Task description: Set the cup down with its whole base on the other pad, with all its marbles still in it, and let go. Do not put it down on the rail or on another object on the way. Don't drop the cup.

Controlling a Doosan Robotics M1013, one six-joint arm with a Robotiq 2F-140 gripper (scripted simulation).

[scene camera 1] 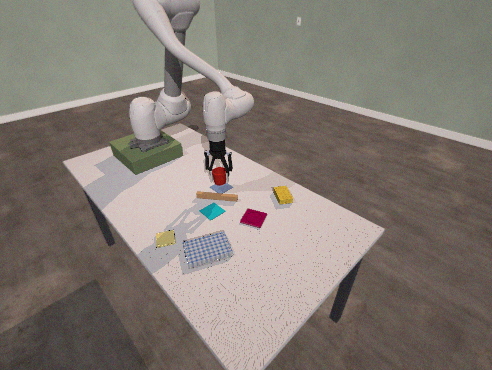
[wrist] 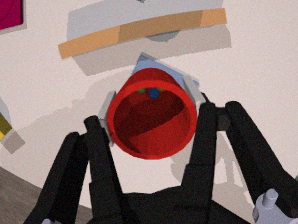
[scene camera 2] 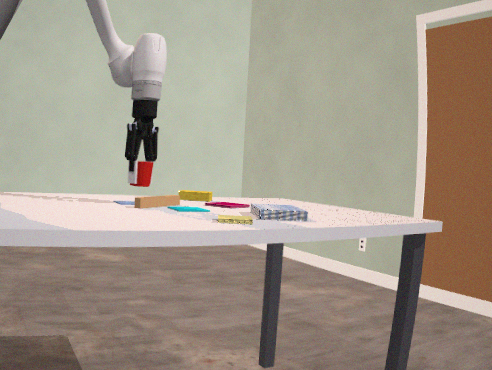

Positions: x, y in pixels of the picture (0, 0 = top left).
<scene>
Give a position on a red cup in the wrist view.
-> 146, 128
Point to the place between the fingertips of the gripper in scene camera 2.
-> At 140, 183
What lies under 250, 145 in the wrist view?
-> The gripper.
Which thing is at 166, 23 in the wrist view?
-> A wooden rail.
</scene>
